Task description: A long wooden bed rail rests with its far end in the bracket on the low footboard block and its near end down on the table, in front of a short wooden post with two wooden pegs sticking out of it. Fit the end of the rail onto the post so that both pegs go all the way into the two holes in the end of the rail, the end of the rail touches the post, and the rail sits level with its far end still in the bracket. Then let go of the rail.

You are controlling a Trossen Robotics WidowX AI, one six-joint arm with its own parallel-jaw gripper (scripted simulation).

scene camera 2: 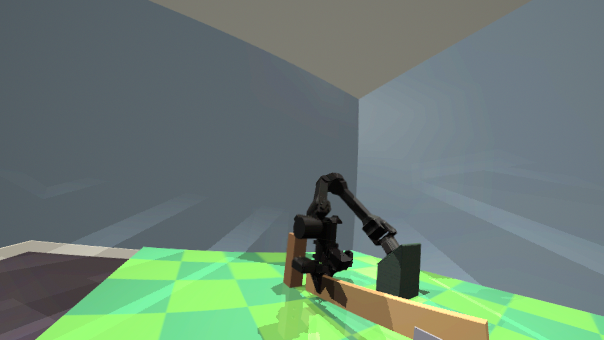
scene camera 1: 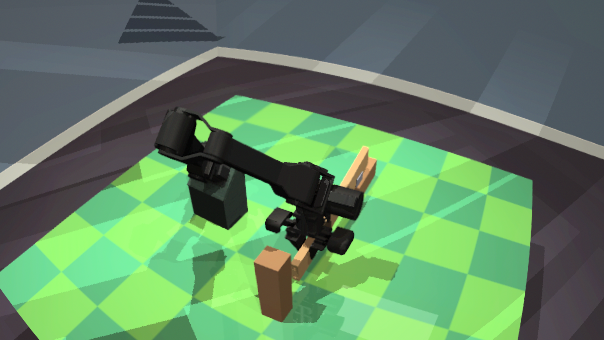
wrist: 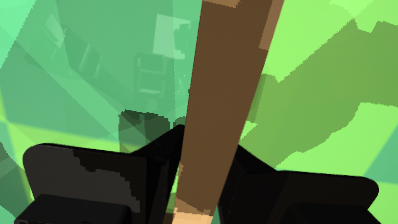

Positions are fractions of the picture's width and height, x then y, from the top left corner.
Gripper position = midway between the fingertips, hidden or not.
Note:
In view: my gripper (scene camera 1: 0.51, 0.75), a wooden bed rail (scene camera 1: 0.50, 0.78) and a short wooden post (scene camera 1: 0.45, 0.80).
The wooden bed rail shows as well in the wrist view (wrist: 0.58, 0.23). My gripper is seen too in scene camera 2 (scene camera 2: 0.53, 0.86) and in the wrist view (wrist: 0.50, 0.60).

